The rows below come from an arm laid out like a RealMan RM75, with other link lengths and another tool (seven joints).
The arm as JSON. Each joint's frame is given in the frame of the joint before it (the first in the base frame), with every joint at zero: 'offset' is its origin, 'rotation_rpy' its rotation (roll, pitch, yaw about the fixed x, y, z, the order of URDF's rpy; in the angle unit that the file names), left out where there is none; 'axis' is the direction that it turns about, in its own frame. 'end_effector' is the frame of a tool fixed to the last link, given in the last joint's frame.
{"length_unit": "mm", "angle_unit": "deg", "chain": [
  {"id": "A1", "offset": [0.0, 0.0, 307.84], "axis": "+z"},
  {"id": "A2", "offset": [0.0, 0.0, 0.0], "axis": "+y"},
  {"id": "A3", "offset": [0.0, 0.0, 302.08], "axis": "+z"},
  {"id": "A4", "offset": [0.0, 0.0, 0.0], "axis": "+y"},
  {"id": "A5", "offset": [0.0, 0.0, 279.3], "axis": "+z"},
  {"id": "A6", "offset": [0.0, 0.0, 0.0], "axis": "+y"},
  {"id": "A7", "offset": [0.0, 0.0, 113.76], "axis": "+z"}
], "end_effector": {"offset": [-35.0, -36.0, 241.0], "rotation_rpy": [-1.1, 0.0, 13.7]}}
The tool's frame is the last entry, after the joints.
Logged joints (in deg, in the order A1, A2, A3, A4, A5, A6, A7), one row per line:
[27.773, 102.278, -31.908, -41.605, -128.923, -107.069, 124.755]
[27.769, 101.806, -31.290, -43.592, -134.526, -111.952, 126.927]
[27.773, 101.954, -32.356, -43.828, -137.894, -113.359, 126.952]
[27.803, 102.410, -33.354, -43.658, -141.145, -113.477, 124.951]
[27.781, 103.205, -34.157, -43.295, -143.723, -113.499, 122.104]
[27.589, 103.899, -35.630, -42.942, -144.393, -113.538, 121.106]
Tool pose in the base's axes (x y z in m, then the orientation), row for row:
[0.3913, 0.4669, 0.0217, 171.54, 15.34, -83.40]
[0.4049, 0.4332, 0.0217, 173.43, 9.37, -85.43]
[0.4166, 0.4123, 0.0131, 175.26, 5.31, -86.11]
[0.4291, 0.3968, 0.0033, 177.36, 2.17, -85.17]
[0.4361, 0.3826, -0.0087, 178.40, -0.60, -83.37]
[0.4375, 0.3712, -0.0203, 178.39, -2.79, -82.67]
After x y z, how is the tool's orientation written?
As angles about the fixed x, y, z axes (roll, pitch, yaw), in degrees.
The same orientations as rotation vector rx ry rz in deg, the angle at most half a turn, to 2 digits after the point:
[-131.19, 114.56, 26.08]
[-131.05, 119.86, 17.61]
[-131.39, 122.29, 11.15]
[132.17, -121.37, -5.30]
[133.23, -118.65, -0.96]
[132.82, -116.91, 1.59]

